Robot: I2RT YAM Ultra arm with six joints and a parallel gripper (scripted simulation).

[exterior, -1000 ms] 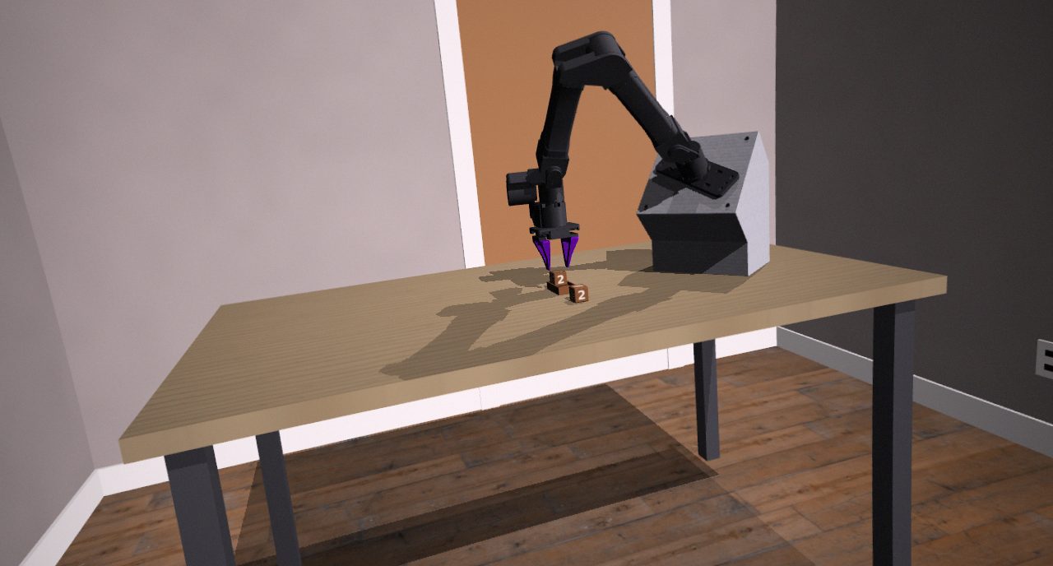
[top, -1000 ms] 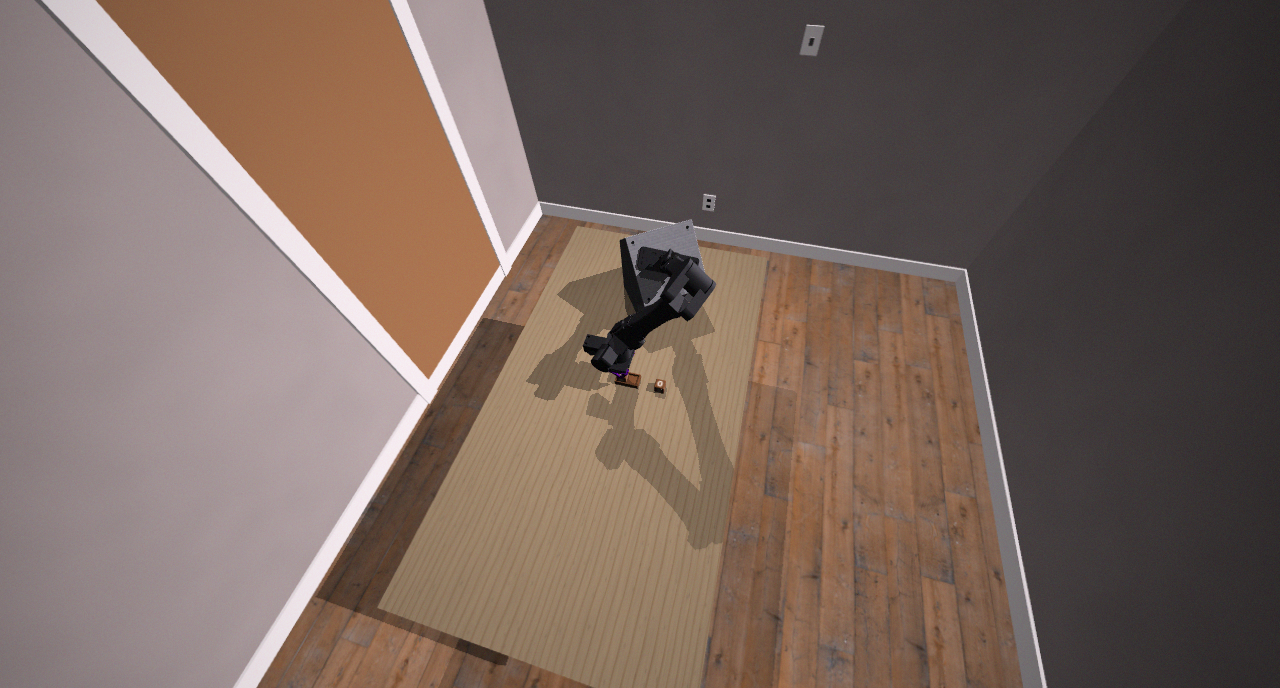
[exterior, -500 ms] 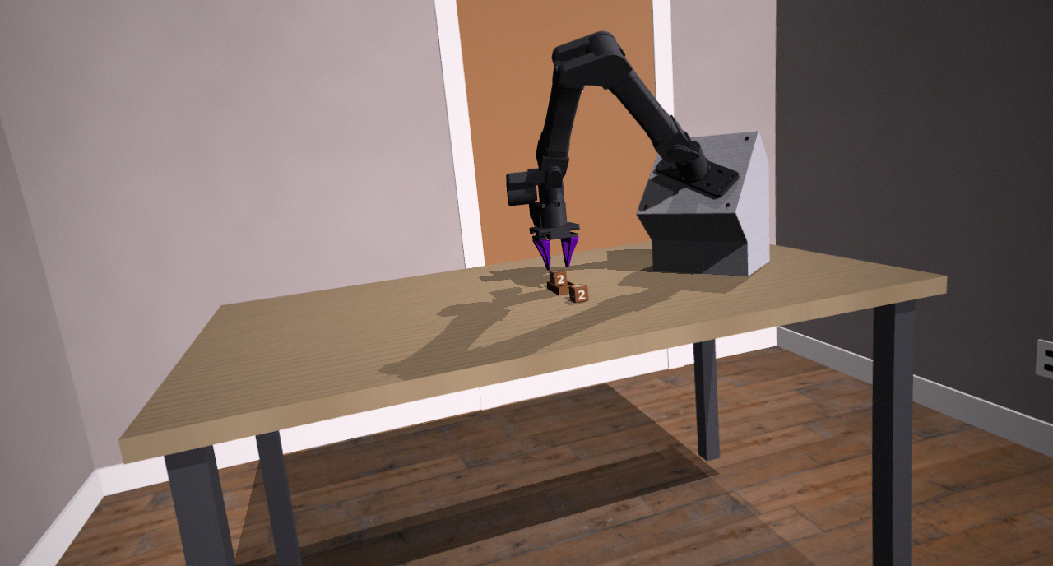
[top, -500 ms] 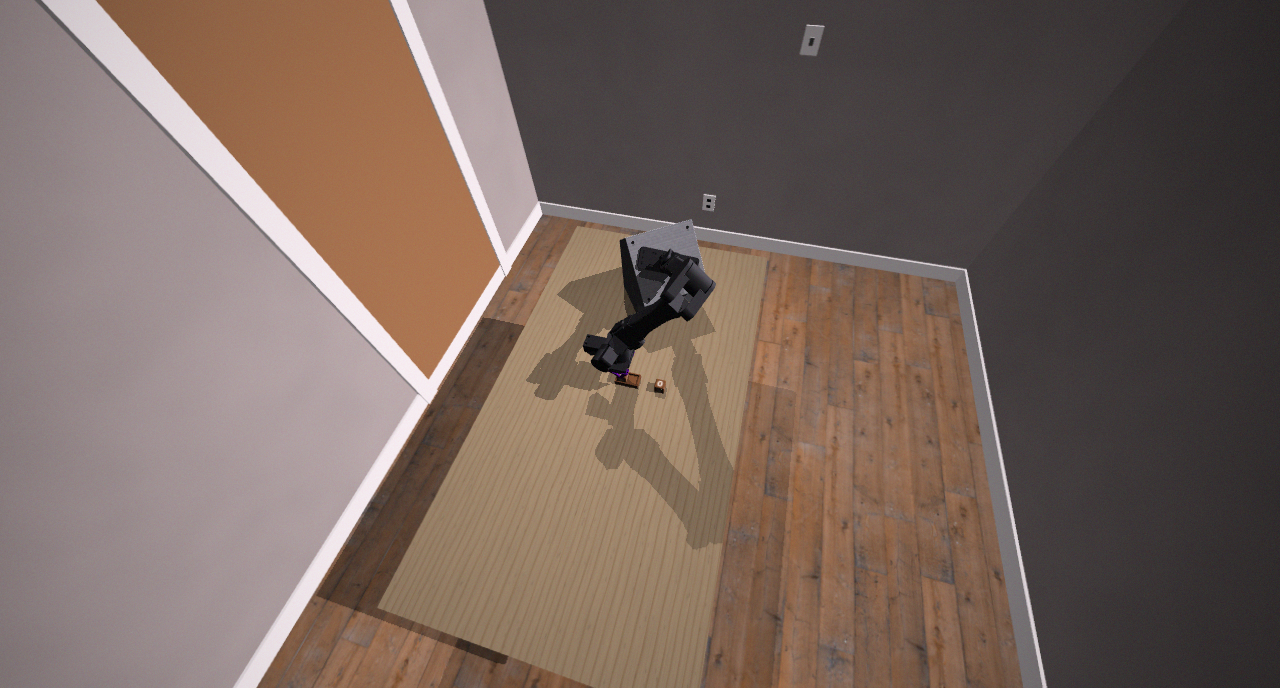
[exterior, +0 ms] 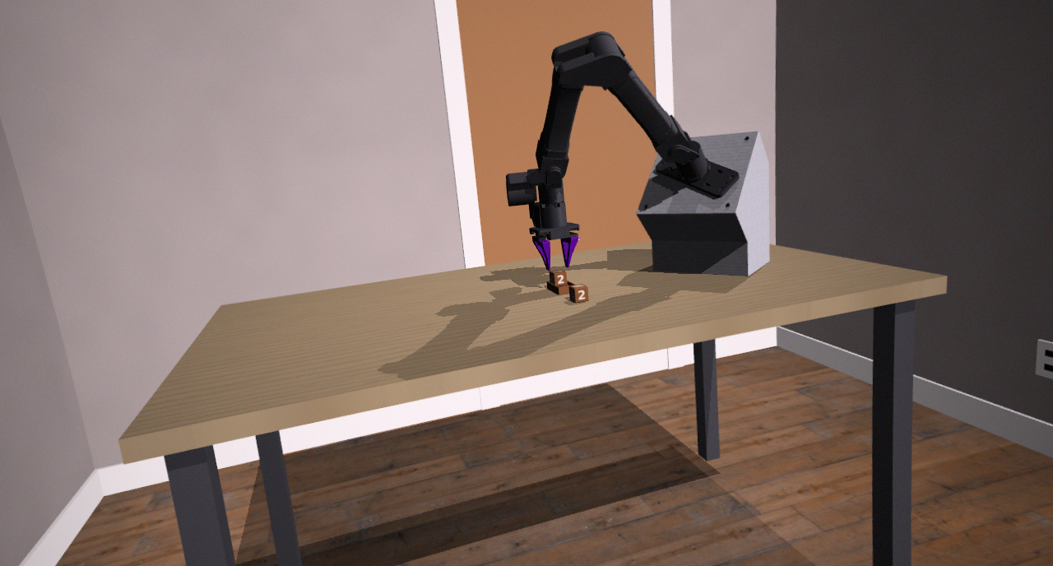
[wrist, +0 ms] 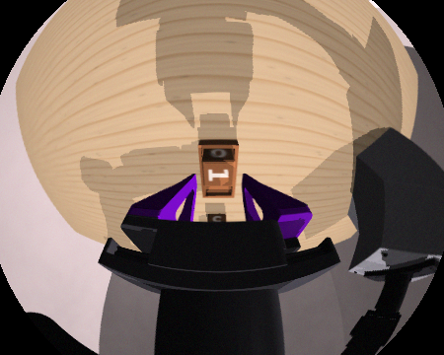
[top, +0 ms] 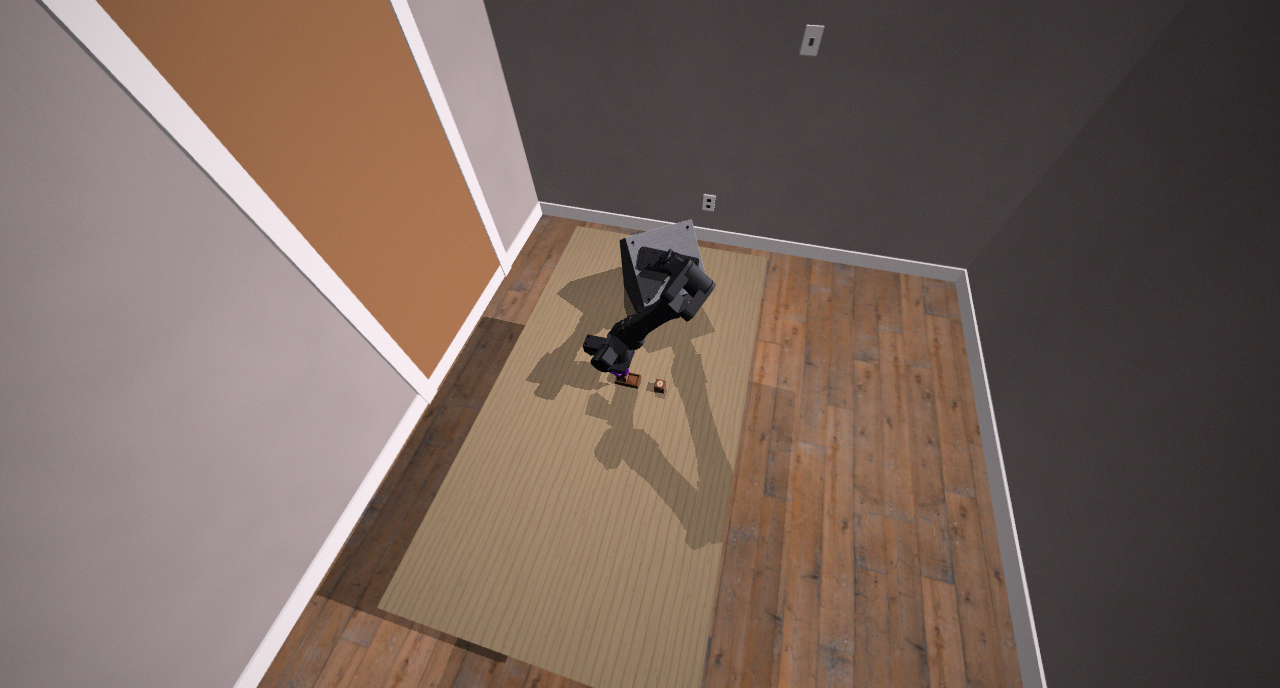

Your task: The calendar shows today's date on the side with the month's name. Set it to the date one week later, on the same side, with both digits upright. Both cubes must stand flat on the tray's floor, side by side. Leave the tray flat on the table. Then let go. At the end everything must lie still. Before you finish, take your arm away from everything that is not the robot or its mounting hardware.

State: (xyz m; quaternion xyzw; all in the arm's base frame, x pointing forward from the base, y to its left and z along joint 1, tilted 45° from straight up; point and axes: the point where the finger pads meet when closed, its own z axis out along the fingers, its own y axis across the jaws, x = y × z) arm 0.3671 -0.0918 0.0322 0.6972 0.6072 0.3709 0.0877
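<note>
My gripper is now 2 cm to the right of the brown tray and 5 cm above it.
</note>
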